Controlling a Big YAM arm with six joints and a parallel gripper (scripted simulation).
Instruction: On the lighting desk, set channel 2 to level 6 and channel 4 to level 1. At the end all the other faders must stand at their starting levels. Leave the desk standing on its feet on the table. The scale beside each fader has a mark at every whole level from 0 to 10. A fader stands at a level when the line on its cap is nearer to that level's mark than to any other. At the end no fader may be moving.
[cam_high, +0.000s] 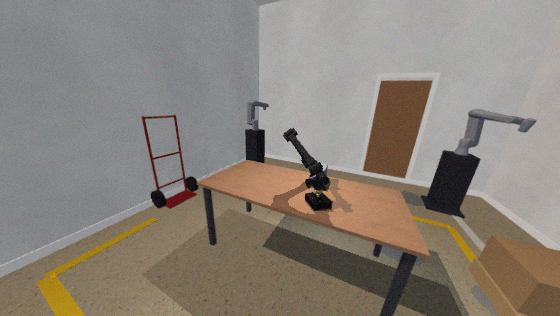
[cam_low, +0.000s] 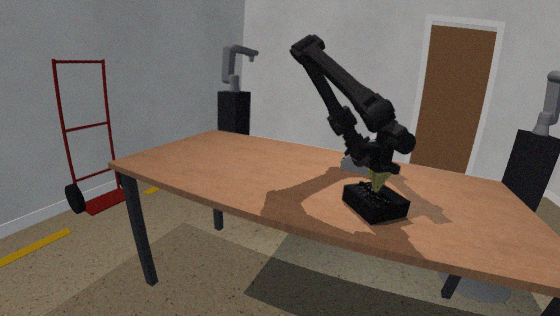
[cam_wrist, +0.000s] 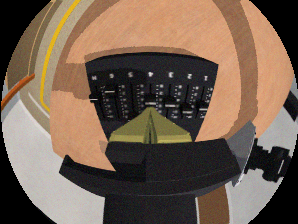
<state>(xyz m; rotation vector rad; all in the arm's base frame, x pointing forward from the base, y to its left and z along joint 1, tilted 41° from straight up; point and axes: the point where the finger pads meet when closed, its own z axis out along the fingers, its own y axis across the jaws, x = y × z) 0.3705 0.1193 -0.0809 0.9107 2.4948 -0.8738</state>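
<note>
Now: the fader cap 10 mm ahead of my hand, 10 mm to the right of it and 10 mm below it.
</note>
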